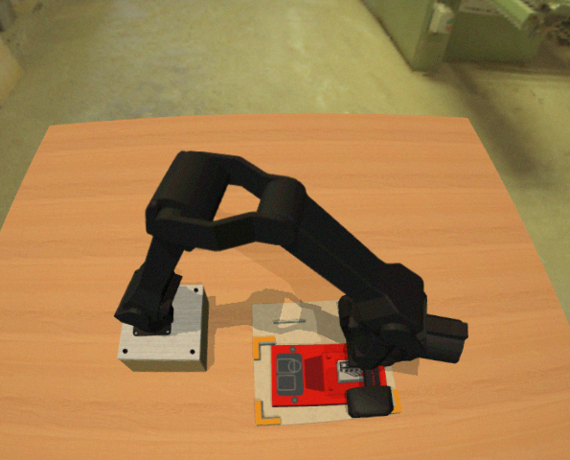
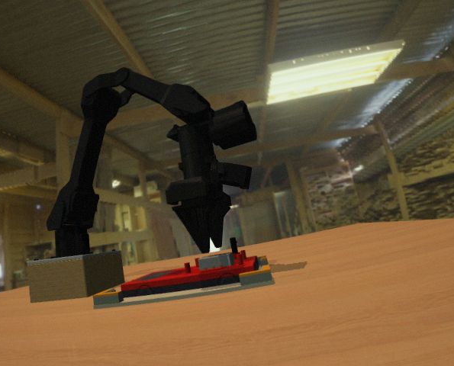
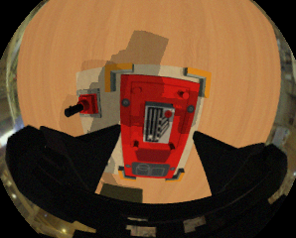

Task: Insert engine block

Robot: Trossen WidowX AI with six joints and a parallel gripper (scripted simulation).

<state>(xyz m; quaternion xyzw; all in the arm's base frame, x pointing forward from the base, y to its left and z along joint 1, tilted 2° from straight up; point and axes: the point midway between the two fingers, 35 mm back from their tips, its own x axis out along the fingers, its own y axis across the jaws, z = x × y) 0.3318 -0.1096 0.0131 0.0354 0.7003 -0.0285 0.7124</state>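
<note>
My gripper tip is 3 cm above the engine block.
</note>
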